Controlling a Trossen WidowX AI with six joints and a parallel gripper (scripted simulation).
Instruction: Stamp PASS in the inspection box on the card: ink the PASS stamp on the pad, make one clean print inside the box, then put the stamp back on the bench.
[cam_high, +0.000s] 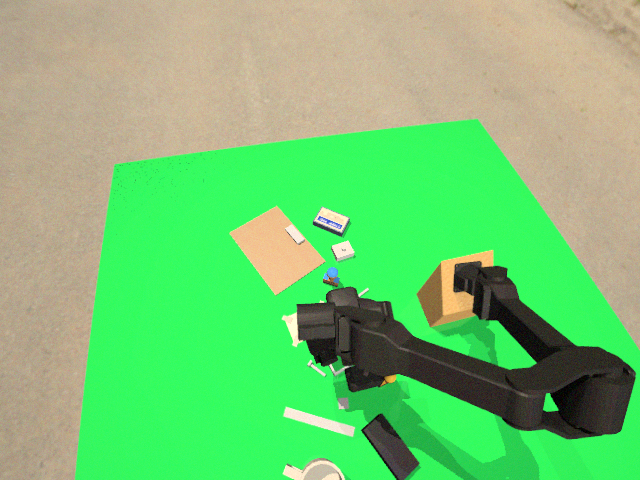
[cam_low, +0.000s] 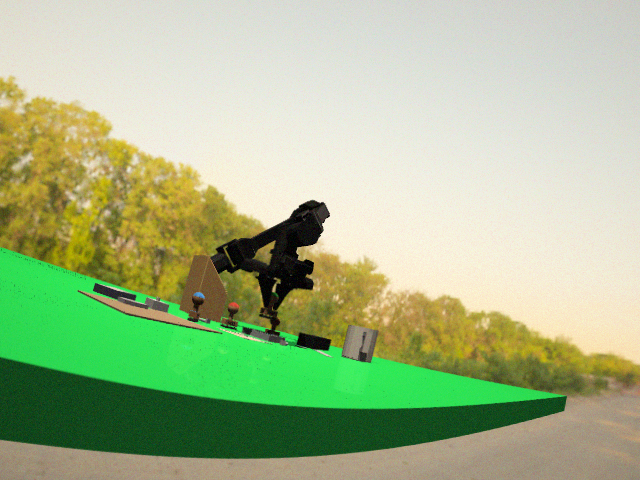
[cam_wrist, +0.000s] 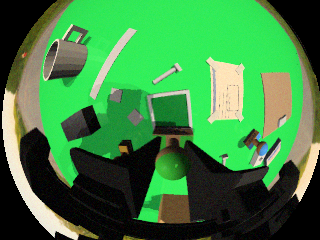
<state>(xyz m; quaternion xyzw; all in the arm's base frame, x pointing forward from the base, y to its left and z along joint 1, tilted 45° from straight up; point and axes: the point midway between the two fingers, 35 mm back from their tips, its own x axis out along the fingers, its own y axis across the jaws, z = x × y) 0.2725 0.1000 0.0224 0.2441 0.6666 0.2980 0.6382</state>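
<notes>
Now: the card 70 mm ahead of my gripper tip, 90 mm to the right of it and 80 mm below it. Also, from my gripper tip: green-knobbed stamp right at my gripper tip; then red-knobbed stamp 80 mm behind, 60 mm to the right, 60 mm below; then ink pad 70 mm below.
</notes>
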